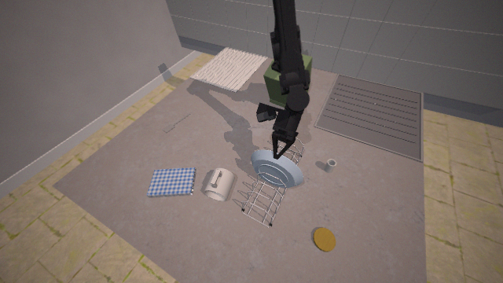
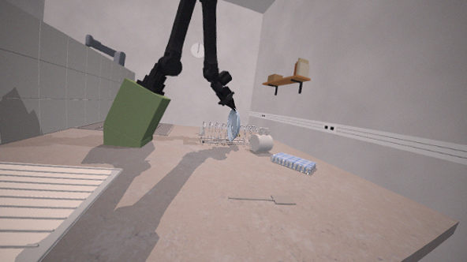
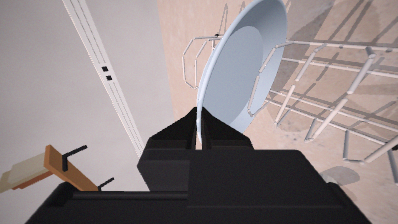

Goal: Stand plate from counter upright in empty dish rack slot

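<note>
Right now the pale blue plate is 90 mm below my hand and 10 mm ahead of it. Round my hand: grey drain mat (660 mm behind, 200 mm below, 160 mm to the left); disc (240 mm to the left, 190 mm below, 60 mm ahead); small white cup (190 mm behind, 180 mm below, 140 mm to the left).
</note>
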